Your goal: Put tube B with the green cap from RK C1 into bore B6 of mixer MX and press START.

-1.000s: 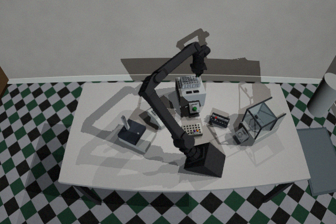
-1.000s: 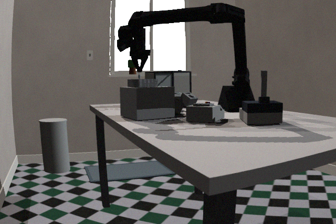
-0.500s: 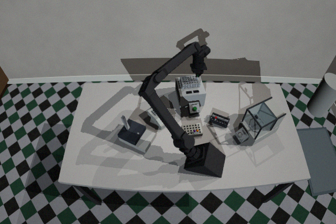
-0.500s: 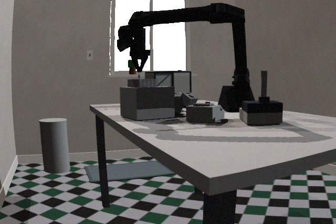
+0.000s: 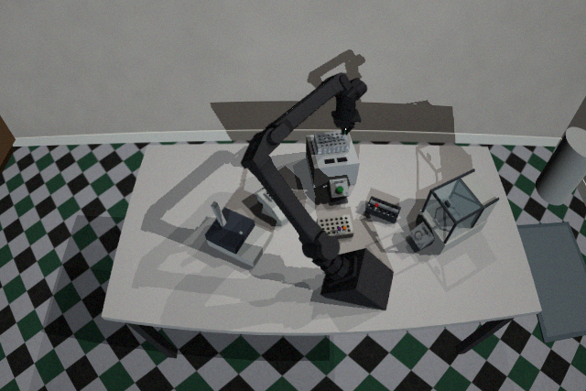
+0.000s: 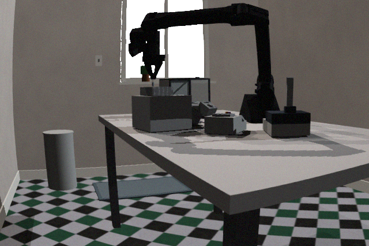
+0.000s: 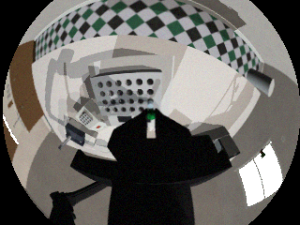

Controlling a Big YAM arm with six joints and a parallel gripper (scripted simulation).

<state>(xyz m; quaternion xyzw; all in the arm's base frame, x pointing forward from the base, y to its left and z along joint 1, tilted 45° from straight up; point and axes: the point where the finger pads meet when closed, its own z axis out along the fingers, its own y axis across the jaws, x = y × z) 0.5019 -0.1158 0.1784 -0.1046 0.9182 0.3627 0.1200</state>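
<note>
Right now the tube B is 20 mm below my hand. Also, from my hand: bore block 50 mm to the left, 60 mm below; then green start key 170 mm behind, 140 mm below; then magnet block MG 210 mm behind, 180 mm to the right, 190 mm below.
</note>
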